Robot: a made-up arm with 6 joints.
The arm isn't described. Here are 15 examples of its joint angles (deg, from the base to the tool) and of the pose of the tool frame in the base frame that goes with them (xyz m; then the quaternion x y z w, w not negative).
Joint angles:
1: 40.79 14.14 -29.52 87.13 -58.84 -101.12
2: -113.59 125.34 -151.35 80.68 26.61 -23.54
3: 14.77 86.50 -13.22 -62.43 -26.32 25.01
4: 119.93 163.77 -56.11 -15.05 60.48 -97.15
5: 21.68 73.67 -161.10 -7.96 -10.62 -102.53
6: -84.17 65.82 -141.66 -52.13 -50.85 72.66
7: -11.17 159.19 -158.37 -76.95 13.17 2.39
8: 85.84 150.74 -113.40 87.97 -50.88 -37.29
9: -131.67 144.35 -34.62 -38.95 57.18 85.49
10: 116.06 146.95 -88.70 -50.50 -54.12 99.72
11: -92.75 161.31 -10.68 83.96 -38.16 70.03
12: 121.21 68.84 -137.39 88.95 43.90 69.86
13: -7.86 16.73 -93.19 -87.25 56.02 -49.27
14: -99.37 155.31 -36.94 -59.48 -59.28 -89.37
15: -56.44 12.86 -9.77 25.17 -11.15 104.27
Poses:
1: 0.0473 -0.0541 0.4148 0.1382 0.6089 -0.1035 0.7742
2: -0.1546 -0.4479 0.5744 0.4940 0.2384 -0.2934 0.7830
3: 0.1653 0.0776 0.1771 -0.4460 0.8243 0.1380 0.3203
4: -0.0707 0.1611 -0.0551 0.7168 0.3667 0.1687 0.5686
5: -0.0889 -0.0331 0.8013 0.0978 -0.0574 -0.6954 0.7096
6: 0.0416 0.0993 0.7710 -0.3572 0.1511 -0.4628 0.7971
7: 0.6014 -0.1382 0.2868 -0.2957 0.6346 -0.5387 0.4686
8: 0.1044 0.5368 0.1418 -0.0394 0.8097 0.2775 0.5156
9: -0.1321 -0.0812 0.0342 -0.8224 -0.0514 -0.1061 0.5566
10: -0.2654 0.4230 0.0992 0.5076 -0.5683 -0.5934 0.2592
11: -0.0532 -0.0338 0.0309 -0.7949 0.3419 0.4566 0.2069
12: -0.0509 -0.0292 0.7691 0.3052 -0.2513 -0.5483 0.7369
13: -0.2456 -0.0368 0.5994 0.1231 0.4598 -0.8473 0.2355
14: 0.0266 -0.2212 -0.0323 -0.2991 0.8553 -0.2918 0.3062
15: 0.0293 -0.0564 0.3287 0.6264 -0.0619 0.4388 0.6413
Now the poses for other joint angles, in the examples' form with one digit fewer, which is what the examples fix.
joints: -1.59 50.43 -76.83 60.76 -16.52 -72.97
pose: 0.114 -0.024 0.629 0.070 0.431 -0.169 0.883
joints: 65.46 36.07 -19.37 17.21 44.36 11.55
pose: 0.022 0.090 0.283 -0.365 0.876 0.282 0.144
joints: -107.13 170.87 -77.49 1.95 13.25 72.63
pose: -0.088 -0.289 -0.149 -0.995 0.015 -0.032 0.096
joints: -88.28 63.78 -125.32 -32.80 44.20 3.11
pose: -0.030 -0.059 0.732 0.418 0.337 -0.744 0.399
